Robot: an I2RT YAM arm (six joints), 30 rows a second.
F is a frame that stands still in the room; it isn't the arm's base.
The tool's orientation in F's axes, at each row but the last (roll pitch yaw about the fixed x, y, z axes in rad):
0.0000 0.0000 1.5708
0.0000 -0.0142 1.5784
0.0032 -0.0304 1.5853
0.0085 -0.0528 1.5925
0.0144 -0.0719 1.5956
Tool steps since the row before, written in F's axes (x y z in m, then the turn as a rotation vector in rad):
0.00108 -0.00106 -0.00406 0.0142 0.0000 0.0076
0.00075 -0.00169 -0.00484 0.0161 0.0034 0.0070
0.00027 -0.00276 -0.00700 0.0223 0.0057 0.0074
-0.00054 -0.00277 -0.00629 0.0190 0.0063 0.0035
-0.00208 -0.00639 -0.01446 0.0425 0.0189 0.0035
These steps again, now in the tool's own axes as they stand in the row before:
-0.00106 -0.00108 -0.00406 0.0000 -0.0142 0.0076
-0.00176 -0.00074 -0.00482 0.0034 -0.0161 0.0070
-0.00298 -0.00025 -0.00691 0.0056 -0.0224 0.0073
-0.00309 0.00055 -0.00614 0.0061 -0.0191 0.0033
-0.00736 0.00204 -0.01400 0.0180 -0.0429 0.0028

